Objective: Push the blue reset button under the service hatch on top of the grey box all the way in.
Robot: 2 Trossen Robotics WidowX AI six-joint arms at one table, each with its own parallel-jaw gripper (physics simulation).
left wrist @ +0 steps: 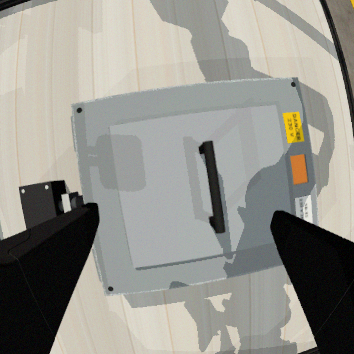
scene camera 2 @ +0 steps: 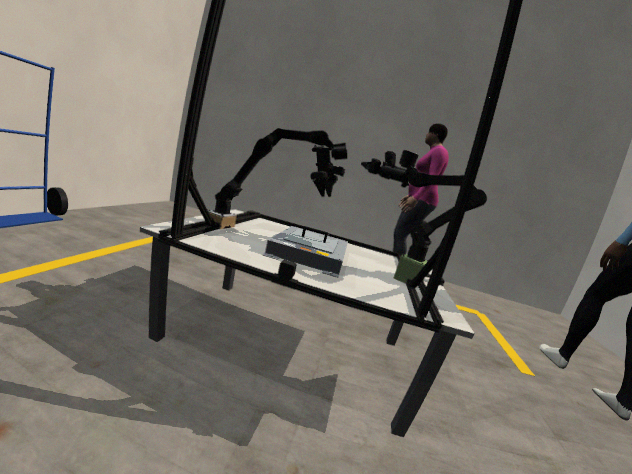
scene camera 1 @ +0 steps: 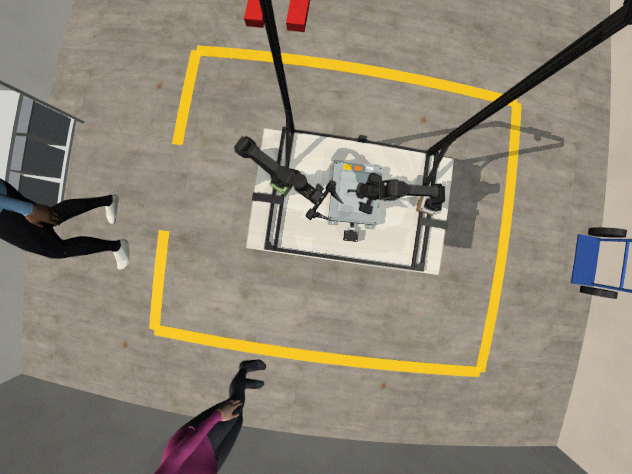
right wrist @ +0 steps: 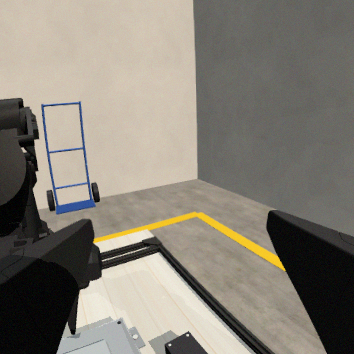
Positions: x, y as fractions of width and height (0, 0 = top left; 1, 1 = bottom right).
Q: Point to a service hatch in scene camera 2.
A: At 0.48, 0.50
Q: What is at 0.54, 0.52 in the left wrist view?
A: A service hatch.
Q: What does my right gripper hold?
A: Nothing.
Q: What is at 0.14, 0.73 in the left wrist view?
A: My left gripper.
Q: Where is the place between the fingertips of my left gripper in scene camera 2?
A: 0.52, 0.41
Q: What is my left gripper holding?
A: Nothing.
